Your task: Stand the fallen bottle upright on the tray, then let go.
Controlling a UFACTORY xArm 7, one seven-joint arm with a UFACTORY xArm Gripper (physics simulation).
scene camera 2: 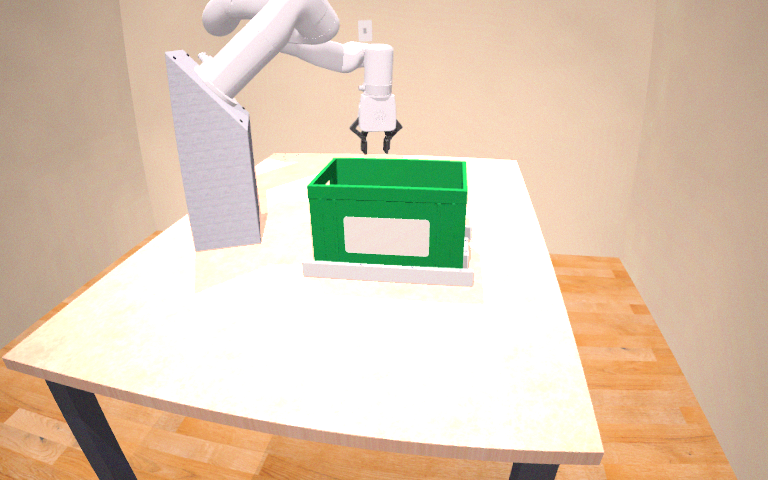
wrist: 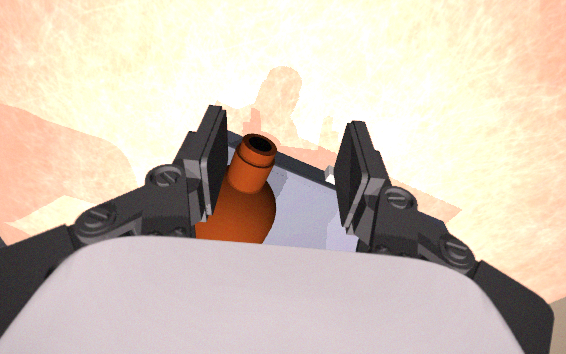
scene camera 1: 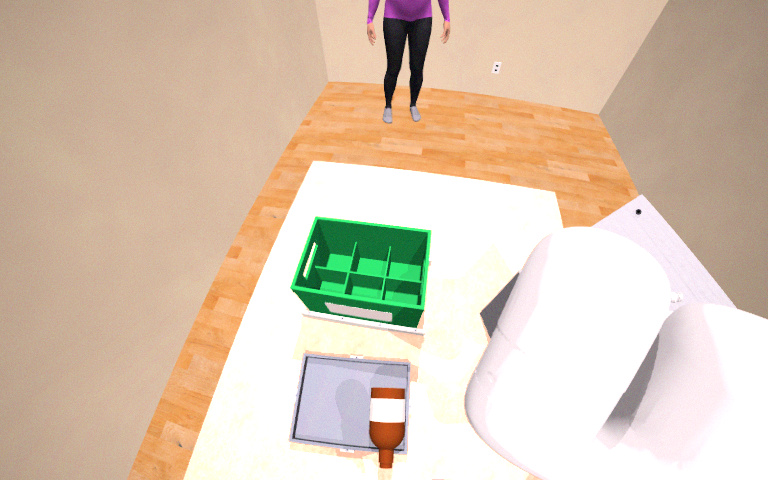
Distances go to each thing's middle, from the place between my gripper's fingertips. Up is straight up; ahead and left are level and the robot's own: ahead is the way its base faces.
Labels:
Now: the brown bottle (scene camera 1: 387, 405) 5 cm ahead of my hand, 11 cm to the right of it and 6 cm below it.

